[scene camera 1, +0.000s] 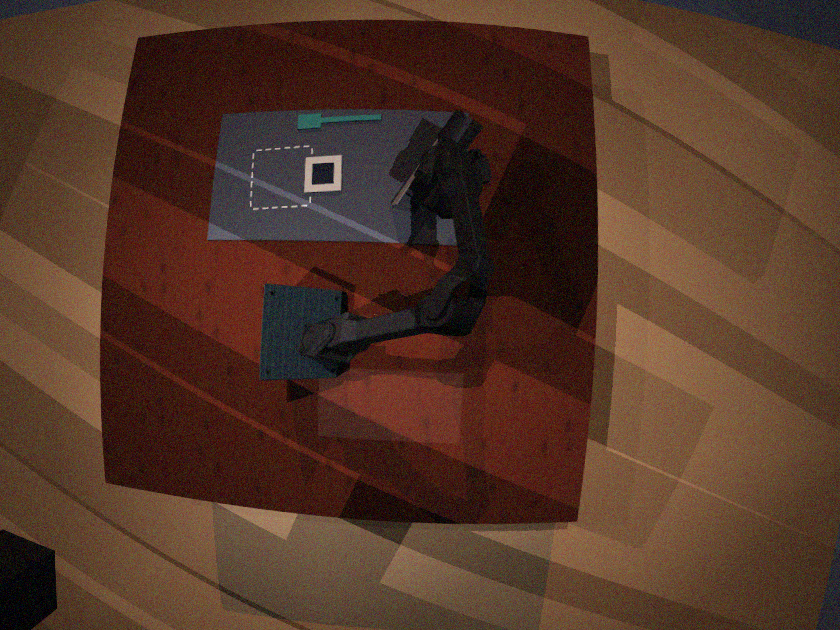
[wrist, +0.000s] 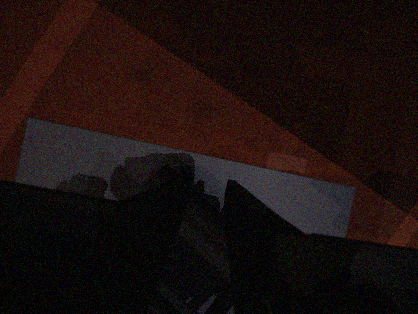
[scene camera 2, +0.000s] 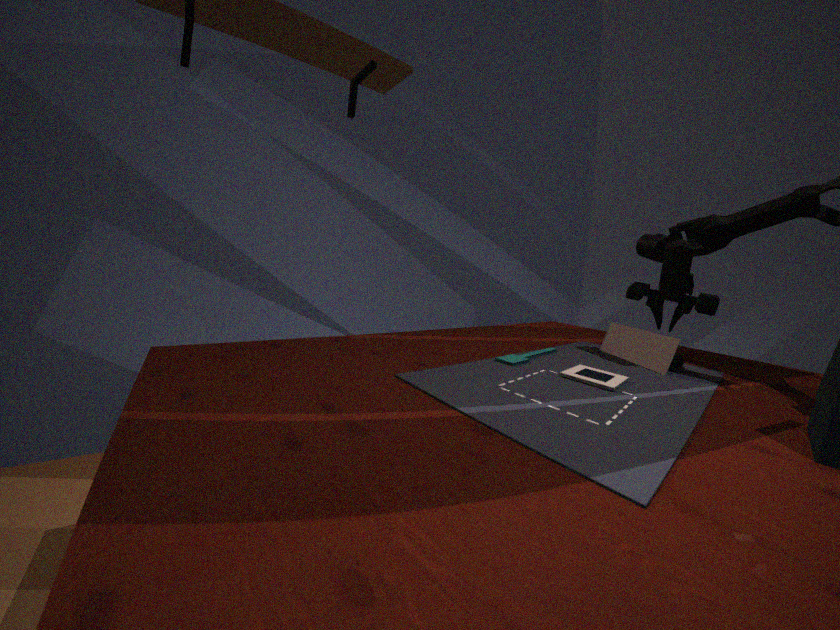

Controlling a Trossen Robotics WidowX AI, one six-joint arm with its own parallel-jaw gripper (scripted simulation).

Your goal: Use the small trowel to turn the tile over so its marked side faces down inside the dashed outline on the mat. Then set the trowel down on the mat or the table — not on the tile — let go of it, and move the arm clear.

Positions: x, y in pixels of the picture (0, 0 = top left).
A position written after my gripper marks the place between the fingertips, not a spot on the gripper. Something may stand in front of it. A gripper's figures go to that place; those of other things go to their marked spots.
My gripper (scene camera 2: 664, 330) is 0.90 m from the lens. A trowel (scene camera 2: 656, 352) is 0.77 m from the lens.
